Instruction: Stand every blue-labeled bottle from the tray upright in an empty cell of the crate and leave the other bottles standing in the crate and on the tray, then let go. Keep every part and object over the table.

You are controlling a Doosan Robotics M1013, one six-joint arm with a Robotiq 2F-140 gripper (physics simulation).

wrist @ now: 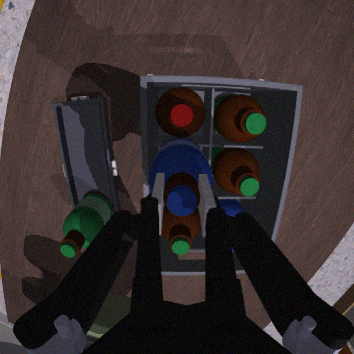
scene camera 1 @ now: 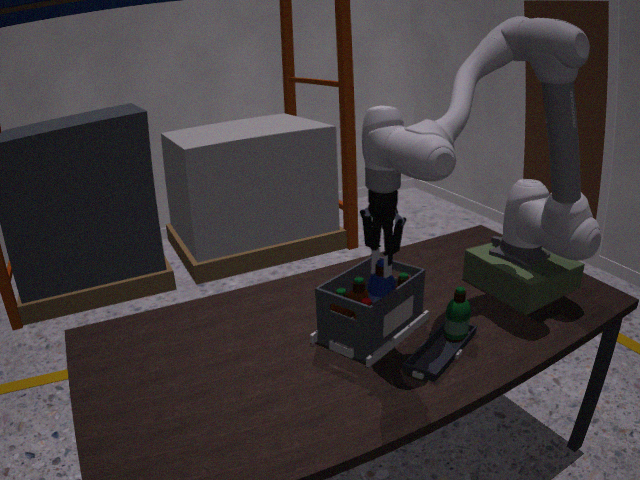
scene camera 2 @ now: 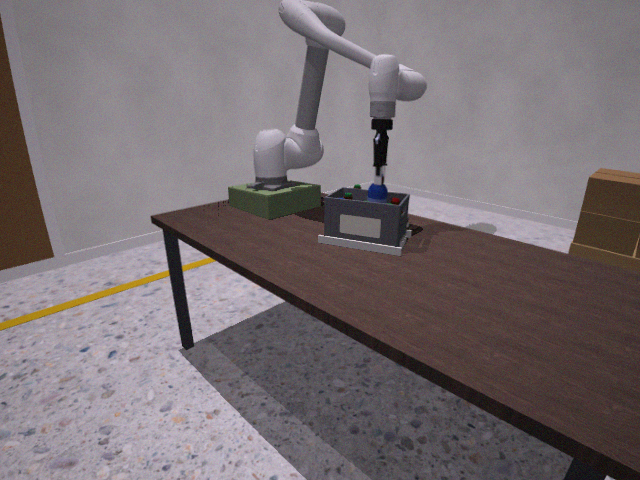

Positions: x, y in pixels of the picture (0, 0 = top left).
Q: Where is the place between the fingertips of the gripper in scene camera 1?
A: At 381, 274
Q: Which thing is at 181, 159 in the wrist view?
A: A blue-labeled bottle.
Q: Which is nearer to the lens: the red-capped brown bottle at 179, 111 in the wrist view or the green bottle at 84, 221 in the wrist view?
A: The red-capped brown bottle.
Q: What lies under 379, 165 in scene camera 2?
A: The gripper.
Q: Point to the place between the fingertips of the gripper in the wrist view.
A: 180, 185
